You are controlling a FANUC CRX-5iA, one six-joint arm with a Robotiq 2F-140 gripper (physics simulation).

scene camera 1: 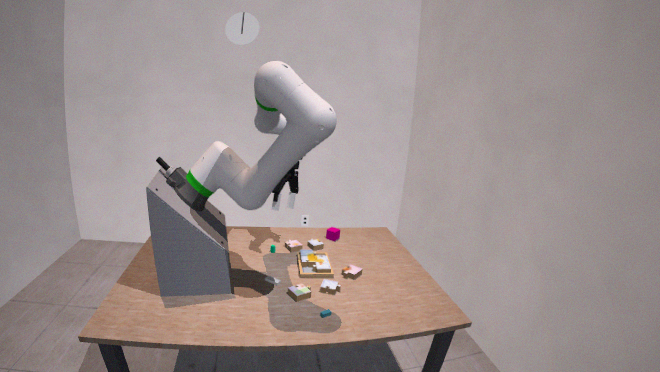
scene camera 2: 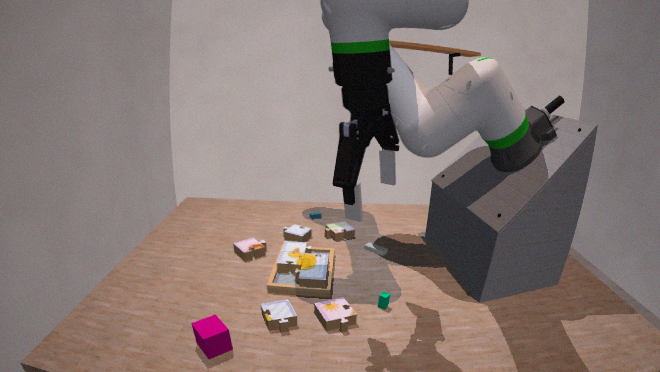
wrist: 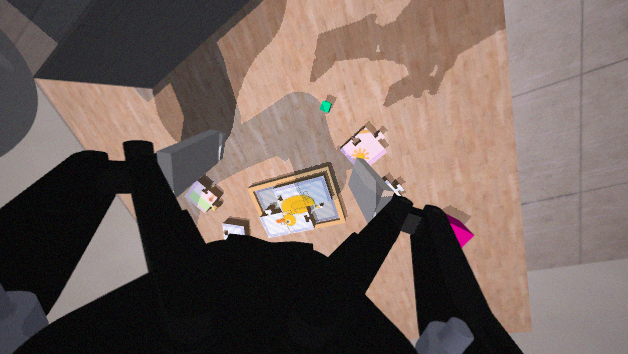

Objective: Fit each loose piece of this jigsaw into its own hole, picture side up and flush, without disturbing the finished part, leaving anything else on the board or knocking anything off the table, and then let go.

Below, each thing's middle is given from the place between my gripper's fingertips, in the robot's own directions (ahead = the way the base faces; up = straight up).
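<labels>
There's the wooden board (scene camera 2: 282, 283), and it's 21 cm below my hand, 15 cm ahead of it and 9 cm to the right of it.
</labels>
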